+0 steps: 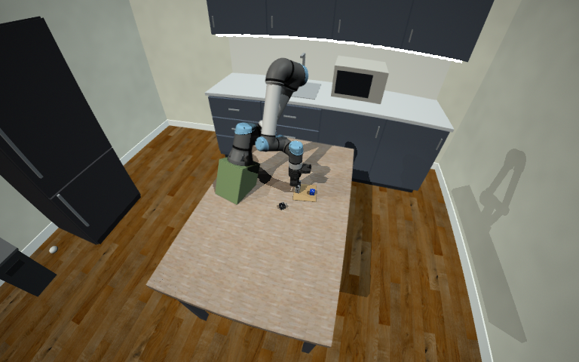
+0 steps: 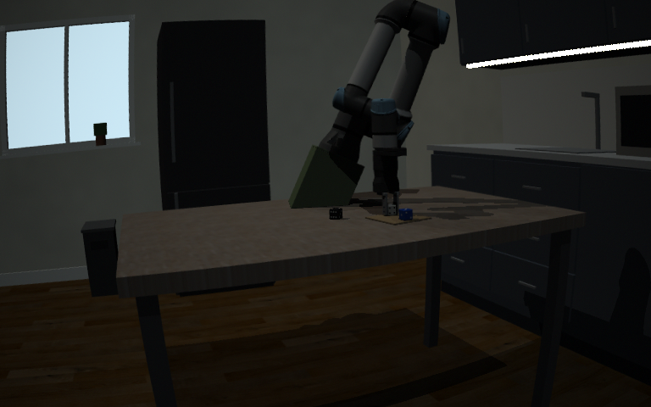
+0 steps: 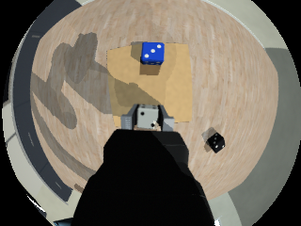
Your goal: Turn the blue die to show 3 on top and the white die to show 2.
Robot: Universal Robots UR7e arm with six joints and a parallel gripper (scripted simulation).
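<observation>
My hand is 1 cm past the white die and 1 cm above it. Also, from my hand: black die 16 cm to the right, 4 cm behind, 1 cm below; then blue die 9 cm ahead, 1 cm to the left, 1 cm below; then tan mat 4 cm ahead, 2 cm below, 1 cm to the left.
</observation>
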